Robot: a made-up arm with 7 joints. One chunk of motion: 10 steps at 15 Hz.
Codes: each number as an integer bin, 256 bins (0 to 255) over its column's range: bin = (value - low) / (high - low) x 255, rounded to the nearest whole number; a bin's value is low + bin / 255 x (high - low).
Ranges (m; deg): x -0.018..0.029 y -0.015..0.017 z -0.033..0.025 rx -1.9..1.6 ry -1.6..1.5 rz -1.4..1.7
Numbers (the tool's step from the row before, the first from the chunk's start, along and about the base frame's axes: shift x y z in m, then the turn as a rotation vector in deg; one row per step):
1: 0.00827 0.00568 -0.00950 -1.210 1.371 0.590
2: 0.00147 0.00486 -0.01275 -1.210 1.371 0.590
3: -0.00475 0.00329 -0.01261 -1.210 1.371 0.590
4: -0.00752 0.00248 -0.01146 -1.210 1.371 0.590
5: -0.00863 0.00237 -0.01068 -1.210 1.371 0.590
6: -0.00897 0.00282 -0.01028 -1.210 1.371 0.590
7: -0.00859 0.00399 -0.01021 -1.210 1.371 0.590
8: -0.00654 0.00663 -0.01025 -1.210 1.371 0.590
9: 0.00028 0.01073 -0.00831 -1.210 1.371 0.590
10: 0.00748 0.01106 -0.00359 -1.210 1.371 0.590
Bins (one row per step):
1: 143 165 103 50 244 164
2: 106 158 89 50 244 164
3: 72 146 90 50 244 164
4: 57 139 95 50 244 164
5: 51 138 98 50 244 164
6: 49 142 100 50 244 164
7: 51 151 100 50 244 164
8: 62 172 100 50 244 164
9: 99 205 109 50 244 164
10: 138 208 129 50 244 164

